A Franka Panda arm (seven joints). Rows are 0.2 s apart.
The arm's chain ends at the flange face. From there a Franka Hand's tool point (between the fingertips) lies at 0.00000 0.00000 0.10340 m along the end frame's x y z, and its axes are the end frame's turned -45 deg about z.
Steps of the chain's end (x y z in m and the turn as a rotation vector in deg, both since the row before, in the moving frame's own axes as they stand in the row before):
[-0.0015, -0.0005, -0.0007, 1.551, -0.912, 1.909]
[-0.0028, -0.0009, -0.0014, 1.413, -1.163, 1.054]
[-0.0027, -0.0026, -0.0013, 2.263, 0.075, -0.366]
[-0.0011, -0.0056, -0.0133, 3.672, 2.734, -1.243]
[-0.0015, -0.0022, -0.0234, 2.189, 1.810, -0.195]
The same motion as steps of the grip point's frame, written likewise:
[0.0002, -0.0045, -0.0008, 1.742, 0.452, 1.909]
[-0.0010, -0.0059, -0.0015, 1.822, 0.177, 1.054]
[0.0029, -0.0065, -0.0014, 1.547, 1.653, -0.366]
[0.0113, -0.0060, -0.0136, 0.663, 4.530, -1.243]
[0.0056, -0.0031, -0.0235, 0.268, 2.828, -0.195]

